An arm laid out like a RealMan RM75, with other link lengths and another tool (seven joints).
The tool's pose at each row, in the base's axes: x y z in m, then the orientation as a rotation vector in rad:
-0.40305, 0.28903, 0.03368, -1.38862, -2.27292, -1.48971
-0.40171, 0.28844, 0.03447, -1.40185, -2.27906, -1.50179
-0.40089, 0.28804, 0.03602, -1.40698, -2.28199, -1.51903
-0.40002, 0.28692, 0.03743, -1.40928, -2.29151, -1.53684
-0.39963, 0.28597, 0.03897, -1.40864, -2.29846, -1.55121
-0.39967, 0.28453, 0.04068, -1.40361, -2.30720, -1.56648
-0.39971, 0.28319, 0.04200, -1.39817, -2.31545, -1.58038
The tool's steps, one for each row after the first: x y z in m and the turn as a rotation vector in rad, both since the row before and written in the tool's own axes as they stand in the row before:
-0.00075, 0.00144, -0.00036, -0.01158, -0.01274, -0.00358
0.00004, 0.00162, -0.00079, -0.01329, -0.00601, -0.00501
-0.00053, 0.00149, -0.00122, -0.01309, -0.00794, -0.01022
-0.00010, 0.00128, -0.00133, -0.00999, -0.00444, -0.00840
-0.00011, 0.00108, -0.00196, -0.00969, -0.00270, -0.01091
-0.00024, 0.00082, -0.00168, -0.00864, -0.00214, -0.01033

